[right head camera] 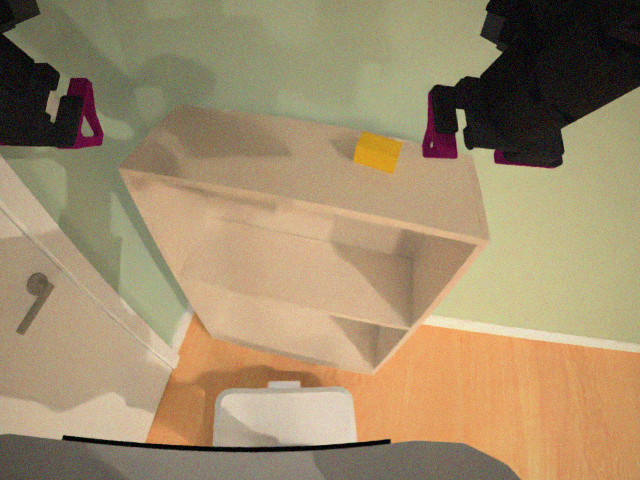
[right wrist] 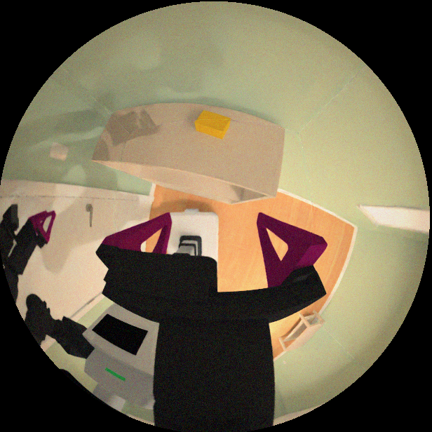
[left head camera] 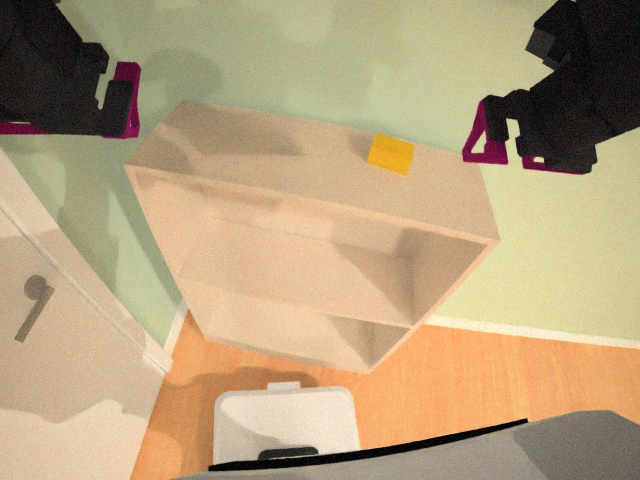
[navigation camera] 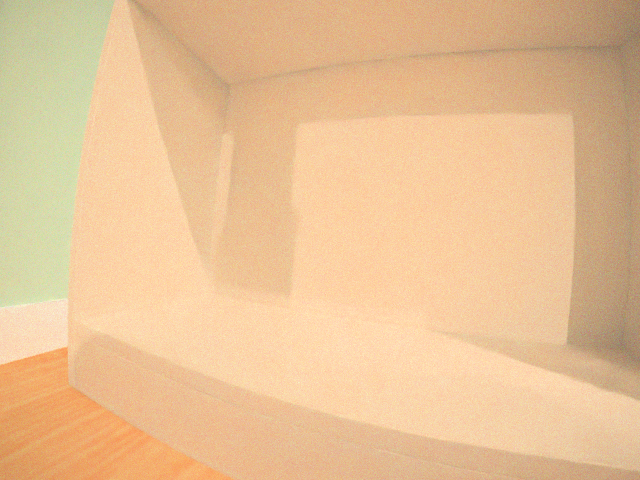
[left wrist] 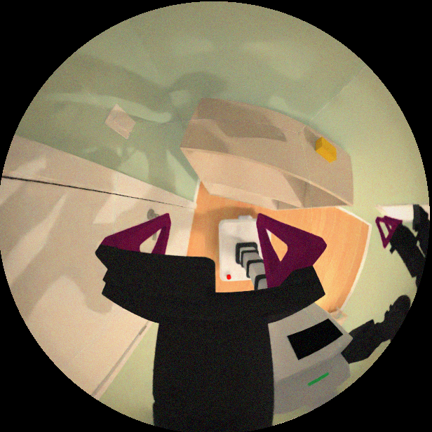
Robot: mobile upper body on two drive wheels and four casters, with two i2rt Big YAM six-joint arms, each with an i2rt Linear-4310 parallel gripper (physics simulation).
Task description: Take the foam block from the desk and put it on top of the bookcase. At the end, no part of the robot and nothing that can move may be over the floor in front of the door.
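The yellow foam block rests on top of the beige bookcase, near its back edge. My right gripper is open and empty, to the right of the block in the head views and apart from it. My left gripper is open and empty at the left of the head views. The door is closed. The desk cannot be made out.
My white base stands close before the bookcase. The door's dark handle is at the left. Green walls rise behind and beside the bookcase. A small beige open-sided piece stands far at the lower right.
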